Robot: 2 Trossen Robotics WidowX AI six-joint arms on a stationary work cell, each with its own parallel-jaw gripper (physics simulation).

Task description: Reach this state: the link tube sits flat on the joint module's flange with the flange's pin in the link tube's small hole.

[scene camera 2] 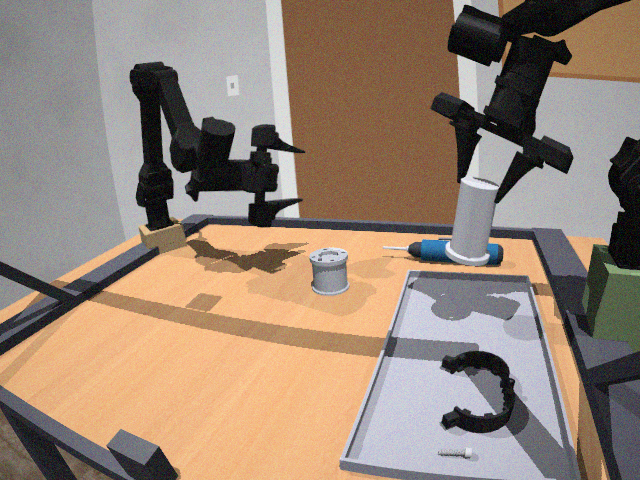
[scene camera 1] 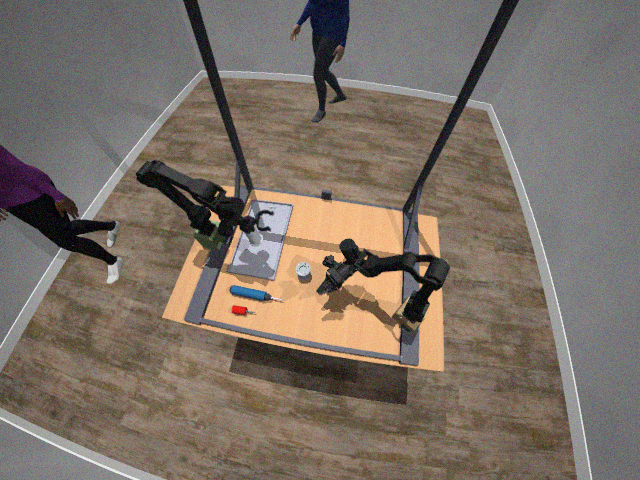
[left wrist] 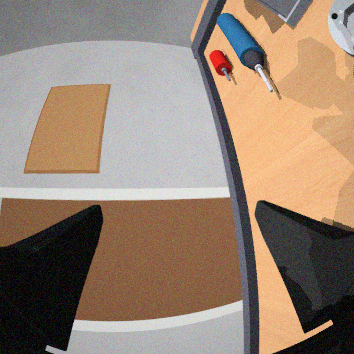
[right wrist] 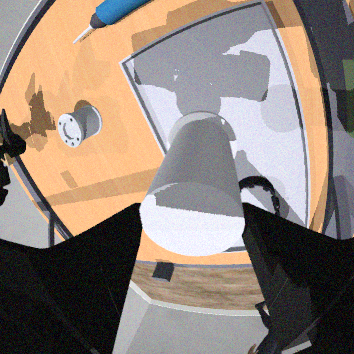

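Pixels of known places: left gripper, fingertip midpoint: (scene camera 2: 303, 175) (scene camera 1: 317, 293) (left wrist: 180, 211); right gripper, fingertip midpoint: (scene camera 2: 477, 192) (right wrist: 191, 210); left arm's base, link origin: (scene camera 2: 159, 225) (scene camera 1: 412, 313); right arm's base, link origin: (scene camera 2: 634, 260) (scene camera 1: 207, 228).
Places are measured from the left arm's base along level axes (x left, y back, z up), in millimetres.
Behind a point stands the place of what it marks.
The light grey link tube (scene camera 1: 254, 237) {z 108, x 255, y -669 mm} (scene camera 2: 471, 219) {z 109, x 227, y -704 mm} (right wrist: 195, 175) {z 145, x 277, y -695 mm} hangs above the tray, flanged end down and slightly tilted. My right gripper (scene camera 2: 478, 186) {z 137, x 249, y -698 mm} (right wrist: 191, 210) {z 137, x 249, y -698 mm} is shut on its upper end. The short, light grey joint module (scene camera 1: 302, 269) {z -1, x 184, y -460 mm} (scene camera 2: 329, 272) {z -14, x 164, y -482 mm} (left wrist: 346, 25) {z -1, x 197, y -460 mm} (right wrist: 80, 126) {z 1, x 194, y -487 mm} stands upright on the table, its holed flange facing up; the pin cannot be made out. The tube is apart from it. My left gripper (scene camera 2: 303, 175) {z 110, x 234, y -316 mm} (left wrist: 180, 211) {z 110, x 234, y -316 mm} is open and empty, above the table to the left of the module in scene camera 2.
The tray (scene camera 1: 279, 258) {z -42, x 213, y -588 mm} (scene camera 2: 364, 421) {z -51, x 16, y -741 mm} holds a black open clamp ring (scene camera 2: 509, 395) {z -31, x 135, y -840 mm} and a screw (scene camera 2: 454, 453) {z -46, x 45, y -839 mm}. A blue screwdriver (scene camera 1: 249, 293) {z -15, x 417, y -543 mm} (scene camera 2: 433, 251) {z -29, x 373, y -523 mm} (left wrist: 240, 40) {z -18, x 380, y -519 mm} and a small red one (scene camera 1: 239, 310) {z -22, x 494, y -517 mm} (left wrist: 219, 61) {z -26, x 471, y -513 mm} lie near the table's edge. A dark frame (scene camera 1: 299, 341) {z -35, x 397, y -255 mm} borders the table.
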